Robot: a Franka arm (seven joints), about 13 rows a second.
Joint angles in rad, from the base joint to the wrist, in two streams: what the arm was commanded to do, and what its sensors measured. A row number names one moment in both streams.
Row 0, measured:
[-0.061 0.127 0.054 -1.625 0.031 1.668 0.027]
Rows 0 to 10, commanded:
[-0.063 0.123 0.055 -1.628 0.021 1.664 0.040]
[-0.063 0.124 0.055 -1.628 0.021 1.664 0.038]
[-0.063 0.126 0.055 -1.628 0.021 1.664 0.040]
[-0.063 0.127 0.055 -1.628 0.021 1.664 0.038]
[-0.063 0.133 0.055 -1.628 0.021 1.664 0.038]
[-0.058 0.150 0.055 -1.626 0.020 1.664 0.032]
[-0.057 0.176 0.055 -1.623 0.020 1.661 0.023]
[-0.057 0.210 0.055 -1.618 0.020 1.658 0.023]
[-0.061 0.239 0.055 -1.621 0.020 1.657 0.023]
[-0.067 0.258 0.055 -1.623 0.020 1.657 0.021]
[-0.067 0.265 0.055 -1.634 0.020 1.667 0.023]
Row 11, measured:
[-0.062 0.243 0.053 -1.633 0.031 1.666 0.025]
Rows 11 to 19, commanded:
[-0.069 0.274 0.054 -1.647 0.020 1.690 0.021]
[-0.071 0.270 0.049 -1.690 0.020 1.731 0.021]
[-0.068 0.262 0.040 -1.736 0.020 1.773 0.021]
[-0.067 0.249 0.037 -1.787 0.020 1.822 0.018]
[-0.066 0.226 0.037 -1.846 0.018 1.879 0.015]
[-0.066 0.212 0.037 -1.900 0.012 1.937 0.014]
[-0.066 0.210 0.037 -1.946 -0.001 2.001 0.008]
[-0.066 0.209 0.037 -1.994 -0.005 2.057 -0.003]
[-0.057 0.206 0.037 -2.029 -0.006 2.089 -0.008]
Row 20, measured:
[-0.065 0.261 0.037 -1.918 0.017 2.014 0.006]
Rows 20 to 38, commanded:
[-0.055 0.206 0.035 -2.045 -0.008 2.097 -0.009]
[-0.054 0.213 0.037 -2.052 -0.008 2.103 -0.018]
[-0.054 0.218 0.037 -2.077 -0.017 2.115 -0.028]
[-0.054 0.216 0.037 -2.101 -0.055 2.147 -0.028]
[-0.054 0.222 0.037 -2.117 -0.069 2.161 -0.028]
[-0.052 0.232 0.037 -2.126 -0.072 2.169 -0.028]
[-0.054 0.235 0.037 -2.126 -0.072 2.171 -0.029]
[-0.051 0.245 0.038 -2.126 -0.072 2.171 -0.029]
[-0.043 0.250 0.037 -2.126 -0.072 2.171 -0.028]
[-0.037 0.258 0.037 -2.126 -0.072 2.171 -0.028]
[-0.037 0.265 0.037 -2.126 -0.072 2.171 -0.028]
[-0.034 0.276 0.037 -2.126 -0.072 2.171 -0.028]
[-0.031 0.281 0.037 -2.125 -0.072 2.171 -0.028]
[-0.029 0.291 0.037 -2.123 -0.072 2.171 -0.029]
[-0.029 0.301 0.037 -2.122 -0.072 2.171 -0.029]
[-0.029 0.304 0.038 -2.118 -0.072 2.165 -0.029]
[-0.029 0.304 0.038 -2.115 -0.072 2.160 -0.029]
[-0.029 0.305 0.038 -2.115 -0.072 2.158 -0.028]
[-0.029 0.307 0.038 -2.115 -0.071 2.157 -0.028]
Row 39, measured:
[-0.033 0.305 0.040 -2.122 -0.054 2.160 -0.030]
